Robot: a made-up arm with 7 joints.
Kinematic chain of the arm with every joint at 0, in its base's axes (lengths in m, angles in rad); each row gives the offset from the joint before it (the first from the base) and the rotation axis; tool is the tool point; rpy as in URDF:
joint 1: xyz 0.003 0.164 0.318 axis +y
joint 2: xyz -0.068 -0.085 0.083 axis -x
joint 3: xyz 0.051 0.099 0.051 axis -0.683 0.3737 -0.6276
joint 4: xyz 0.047 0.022 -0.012 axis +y
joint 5: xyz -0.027 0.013 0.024 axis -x
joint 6: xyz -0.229 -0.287 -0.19 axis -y
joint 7: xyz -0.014 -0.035 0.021 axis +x
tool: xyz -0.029 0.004 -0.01 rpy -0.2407 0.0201 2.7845
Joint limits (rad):
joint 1: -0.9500..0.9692
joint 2: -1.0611..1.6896
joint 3: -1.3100..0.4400
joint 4: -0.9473..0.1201
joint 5: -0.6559..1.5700
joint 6: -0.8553..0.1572
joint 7: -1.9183..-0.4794
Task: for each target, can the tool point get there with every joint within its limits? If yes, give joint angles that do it. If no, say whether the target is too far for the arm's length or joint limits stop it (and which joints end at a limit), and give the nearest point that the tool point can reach.
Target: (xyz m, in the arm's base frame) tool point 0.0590 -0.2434 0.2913
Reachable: yes | joints 0.1772 1.0424 -0.8107 -0.7858 0.3782 -0.4432 -1.1014
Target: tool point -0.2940 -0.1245 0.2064
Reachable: yes | joints -0.7898 0.6328 0.2724 -0.2781 0.0651 -0.2541 -0.7266
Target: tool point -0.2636 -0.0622 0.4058
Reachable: yes | joints 0.6009 -0.0898 0.0413 -0.0086 -0.1819 -0.4007 -0.6308
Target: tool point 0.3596 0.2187 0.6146
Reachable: no: joint limits stop it (at a limit: joint 1, joint 2, joint 4, joint 5, joint 6) | nearest point 0.3171 0.1903 0.6123 | short by 0.051 m
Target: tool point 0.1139 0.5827 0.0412
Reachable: no: joint limits stop it (at a limit: joint 3, joint 4, joint 5, joint 6) | nearest point 0.0943 0.5188 0.0902 | short by 0.083 m
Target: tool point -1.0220 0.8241 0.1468
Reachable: no: too far | nearest point -0.4604 0.4013 0.2969 | short by 0.719 m
